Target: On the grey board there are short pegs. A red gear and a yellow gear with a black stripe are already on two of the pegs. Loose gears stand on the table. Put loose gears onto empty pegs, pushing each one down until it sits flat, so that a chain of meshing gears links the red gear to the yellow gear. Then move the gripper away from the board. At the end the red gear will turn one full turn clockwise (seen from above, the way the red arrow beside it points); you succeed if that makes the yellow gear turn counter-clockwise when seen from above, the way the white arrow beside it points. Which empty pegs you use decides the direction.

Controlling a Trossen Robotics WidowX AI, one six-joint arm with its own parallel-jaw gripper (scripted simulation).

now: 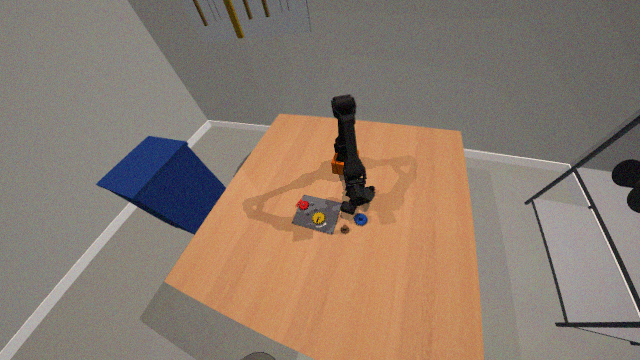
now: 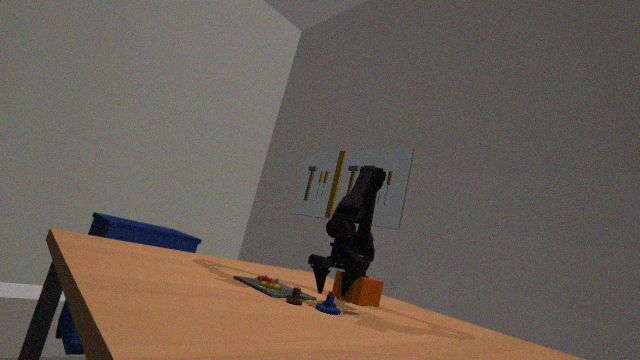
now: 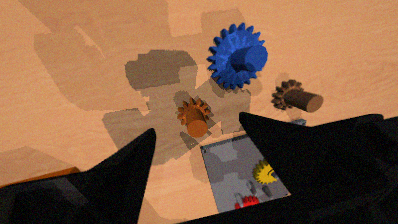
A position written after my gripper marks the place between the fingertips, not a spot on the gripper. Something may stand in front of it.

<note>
My gripper [image 2: 331, 295] is open and holds nothing. I also see a small dark brown gear [image 3: 290, 94], a large blue gear [image 3: 237, 58] and a small orange gear [image 3: 193, 114].
My gripper is seen too in image 3 [image 3: 198, 123].
</note>
